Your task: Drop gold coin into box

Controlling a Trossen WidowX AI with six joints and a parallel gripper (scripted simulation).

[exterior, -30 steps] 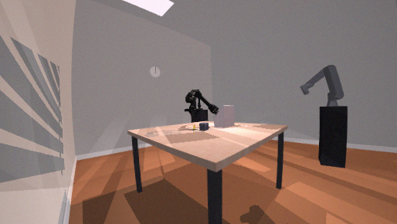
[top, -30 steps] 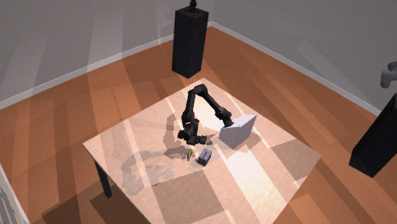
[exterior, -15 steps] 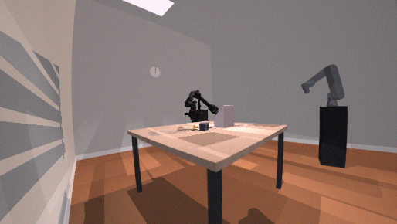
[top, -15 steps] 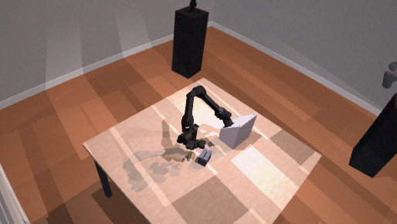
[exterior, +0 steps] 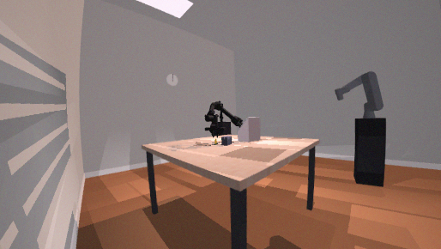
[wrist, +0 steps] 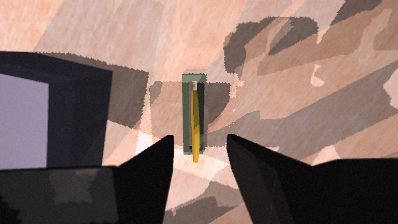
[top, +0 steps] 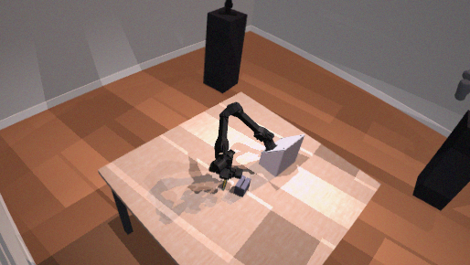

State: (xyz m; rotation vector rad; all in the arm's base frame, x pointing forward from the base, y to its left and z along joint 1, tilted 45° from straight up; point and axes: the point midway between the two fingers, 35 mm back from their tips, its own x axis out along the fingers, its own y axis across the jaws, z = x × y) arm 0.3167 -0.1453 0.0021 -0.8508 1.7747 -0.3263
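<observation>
Right now my gripper tip is 3 cm above the gold coin.
</observation>
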